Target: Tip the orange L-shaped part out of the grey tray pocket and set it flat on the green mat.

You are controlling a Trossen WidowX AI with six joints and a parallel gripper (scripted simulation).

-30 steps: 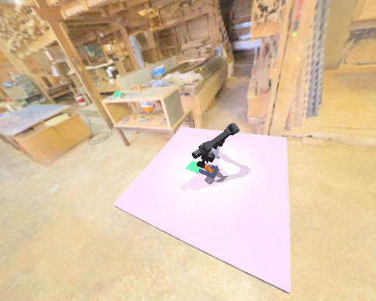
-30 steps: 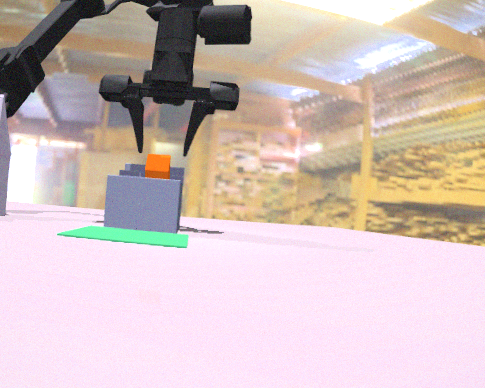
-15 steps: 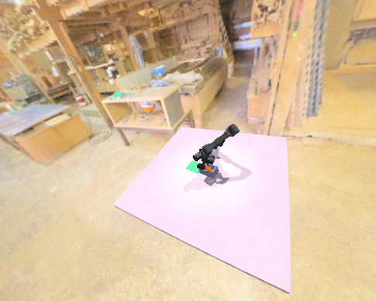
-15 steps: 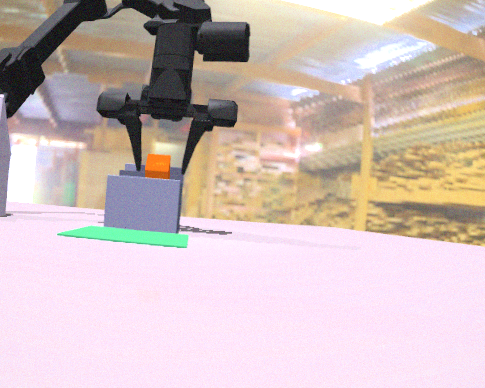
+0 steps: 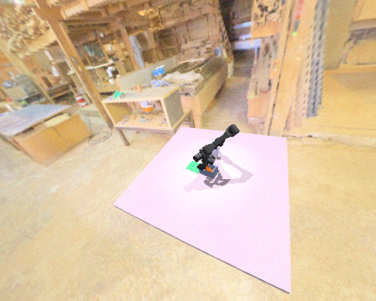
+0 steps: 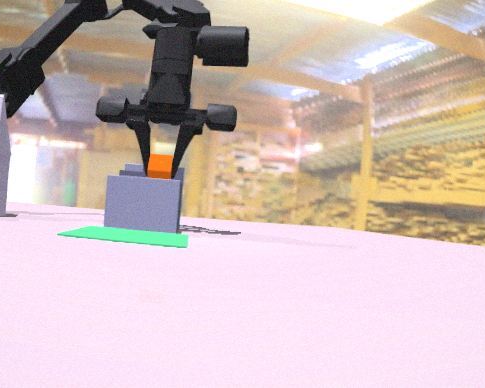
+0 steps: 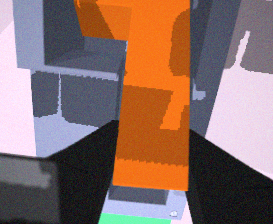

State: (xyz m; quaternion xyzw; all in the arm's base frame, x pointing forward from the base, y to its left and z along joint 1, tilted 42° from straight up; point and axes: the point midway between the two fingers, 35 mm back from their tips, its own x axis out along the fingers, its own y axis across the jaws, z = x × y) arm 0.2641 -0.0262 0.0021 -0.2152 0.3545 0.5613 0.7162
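Right now my gripper tip is 4 cm to the right of the orange L-shaped part, 3 cm above it and 1 cm past it. From my gripper tip the other things lie so: green mat: 13 cm to the right, 8 cm below, 5 cm behind.
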